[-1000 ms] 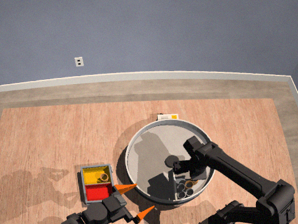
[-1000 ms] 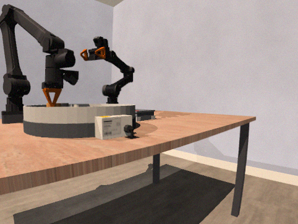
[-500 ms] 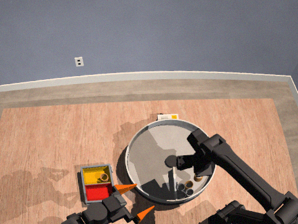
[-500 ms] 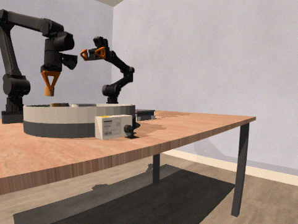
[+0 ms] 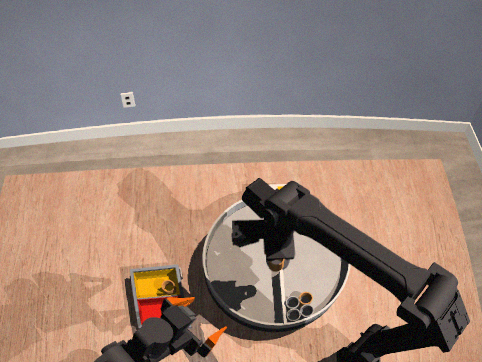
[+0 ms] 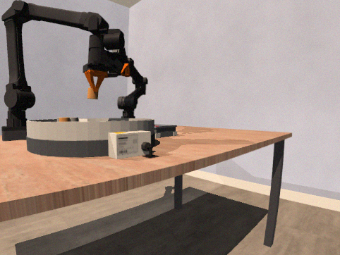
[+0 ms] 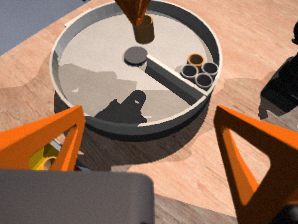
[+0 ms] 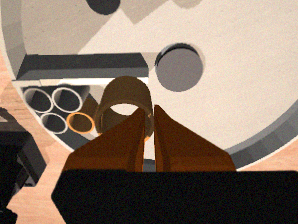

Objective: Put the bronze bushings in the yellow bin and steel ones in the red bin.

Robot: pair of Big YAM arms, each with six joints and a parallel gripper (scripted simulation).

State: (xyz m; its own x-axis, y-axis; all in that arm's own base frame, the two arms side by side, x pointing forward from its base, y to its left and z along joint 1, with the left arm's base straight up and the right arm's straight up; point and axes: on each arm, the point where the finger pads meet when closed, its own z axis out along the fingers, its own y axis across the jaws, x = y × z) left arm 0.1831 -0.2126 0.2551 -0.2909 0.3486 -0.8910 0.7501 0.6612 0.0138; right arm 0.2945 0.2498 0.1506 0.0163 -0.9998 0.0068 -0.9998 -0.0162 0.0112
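My right gripper is now 10 mm short of the yellow bin, 320 mm to the right of it and 180 mm above it. Round my right hand: red bin: 70 mm behind, 320 mm to the left, 180 mm below; turntable: 30 mm ahead, 30 mm to the right, 140 mm below.
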